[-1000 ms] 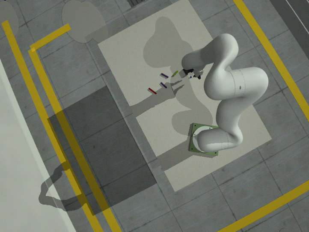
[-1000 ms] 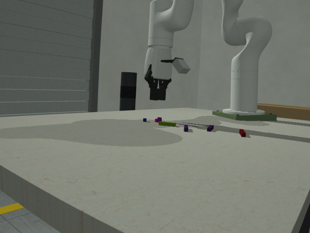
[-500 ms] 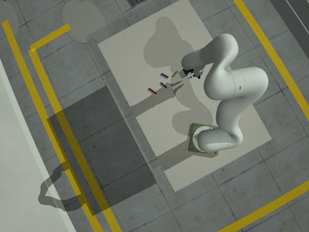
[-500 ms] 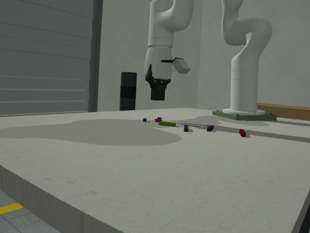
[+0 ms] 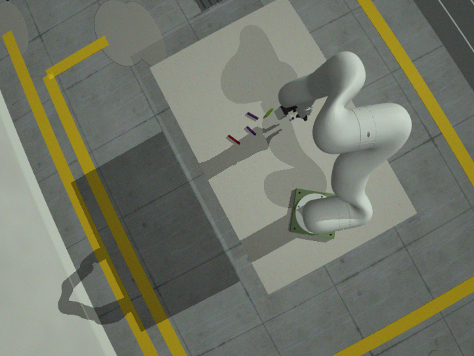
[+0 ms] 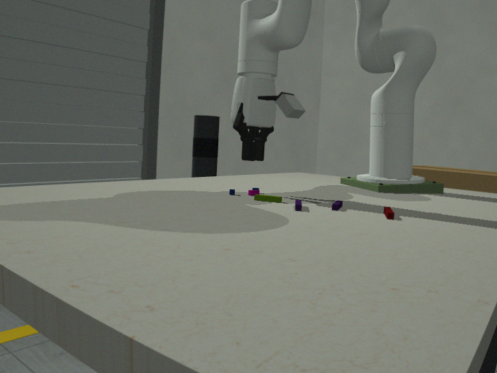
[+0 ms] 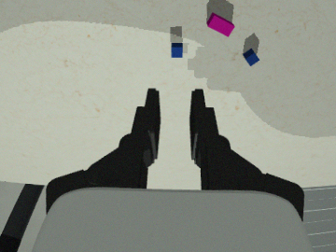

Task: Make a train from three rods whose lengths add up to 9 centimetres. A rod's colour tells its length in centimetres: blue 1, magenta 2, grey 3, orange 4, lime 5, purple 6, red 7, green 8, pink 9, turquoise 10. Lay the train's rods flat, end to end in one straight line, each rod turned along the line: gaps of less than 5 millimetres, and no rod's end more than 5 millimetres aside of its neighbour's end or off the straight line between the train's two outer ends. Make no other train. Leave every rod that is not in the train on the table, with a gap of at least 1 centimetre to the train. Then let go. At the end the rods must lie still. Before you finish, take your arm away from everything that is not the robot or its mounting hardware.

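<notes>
Now: the magenta rod 30 mm ahead of my hand, 40 mm to the left of it and 80 mm below it. From my hand the other things lie so: lime rod 70 mm ahead, 110 mm to the left, 80 mm below; red rod 20 mm ahead, 320 mm to the left, 80 mm below.
</notes>
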